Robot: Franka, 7 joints.
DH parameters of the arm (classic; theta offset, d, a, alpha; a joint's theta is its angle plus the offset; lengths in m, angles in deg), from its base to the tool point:
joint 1: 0 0.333 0 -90
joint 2: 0 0 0 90
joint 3: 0 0.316 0.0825 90
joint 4: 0 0 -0.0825 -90
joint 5: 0 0.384 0 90
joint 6: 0 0 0.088 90
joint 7: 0 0.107 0 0
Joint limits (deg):
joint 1: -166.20..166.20
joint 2: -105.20..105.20
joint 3: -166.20..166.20
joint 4: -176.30..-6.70
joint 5: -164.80..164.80
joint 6: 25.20..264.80
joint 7: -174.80..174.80
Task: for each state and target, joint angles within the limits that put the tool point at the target. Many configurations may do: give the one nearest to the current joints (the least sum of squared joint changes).
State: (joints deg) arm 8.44 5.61 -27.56 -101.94 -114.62 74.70 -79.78
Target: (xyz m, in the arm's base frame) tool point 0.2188 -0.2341 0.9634
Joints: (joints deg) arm 5.81 -24.68 -16.89 -85.97 -118.78 67.11 -79.78
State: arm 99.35 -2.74 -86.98 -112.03 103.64 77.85 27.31
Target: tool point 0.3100 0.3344 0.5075
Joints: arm 107.37 -13.88 -73.05 -130.93 94.07 62.64 27.31
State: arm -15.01 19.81 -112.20 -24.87 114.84 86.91 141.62
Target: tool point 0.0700 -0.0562 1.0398
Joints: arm -15.36 -3.15 -112.17 -6.70 114.40 45.37 141.62
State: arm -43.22 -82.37 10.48 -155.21 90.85 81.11 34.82
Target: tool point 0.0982 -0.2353 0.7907
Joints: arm -53.87 -53.69 -17.20 -131.17 98.74 96.23 34.82
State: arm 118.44 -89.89 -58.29 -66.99 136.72 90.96 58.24
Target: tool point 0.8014 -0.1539 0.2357
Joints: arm 138.59 -105.20 -84.70 -58.37 143.59 101.61 58.24
